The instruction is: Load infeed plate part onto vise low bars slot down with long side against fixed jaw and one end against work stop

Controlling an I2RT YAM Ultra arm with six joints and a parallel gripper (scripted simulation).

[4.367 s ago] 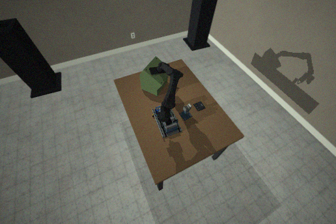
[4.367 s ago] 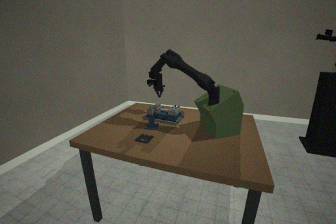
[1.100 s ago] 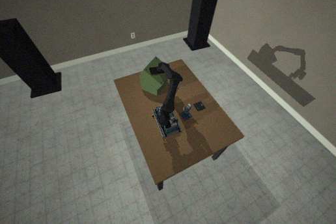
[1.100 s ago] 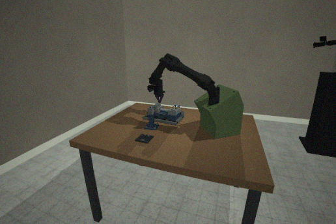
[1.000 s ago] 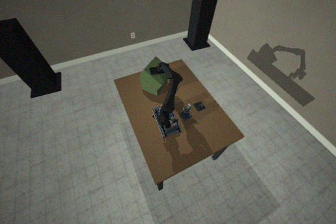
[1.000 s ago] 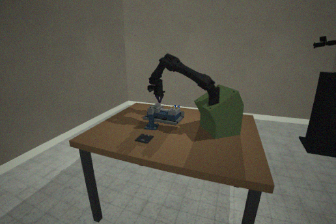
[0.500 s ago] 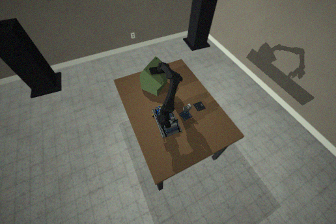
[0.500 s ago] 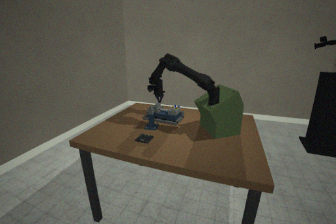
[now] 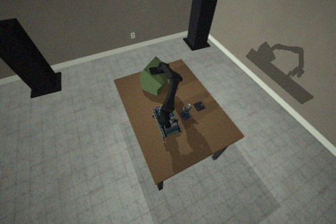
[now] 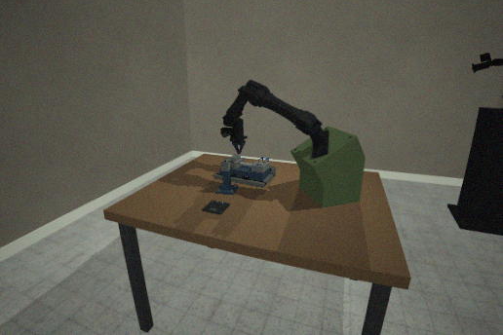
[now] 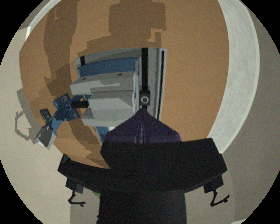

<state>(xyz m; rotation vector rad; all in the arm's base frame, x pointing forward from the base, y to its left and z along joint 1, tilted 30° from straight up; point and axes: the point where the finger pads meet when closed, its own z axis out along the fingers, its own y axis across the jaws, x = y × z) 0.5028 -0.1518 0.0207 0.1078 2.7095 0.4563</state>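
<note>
The part is 40 mm to the left of my hand and 30 mm below it. Round my hand: vise 80 mm below, 70 mm behind, 60 mm to the left; then infeed plate 430 mm to the left, 110 mm below, 100 mm behind.
</note>
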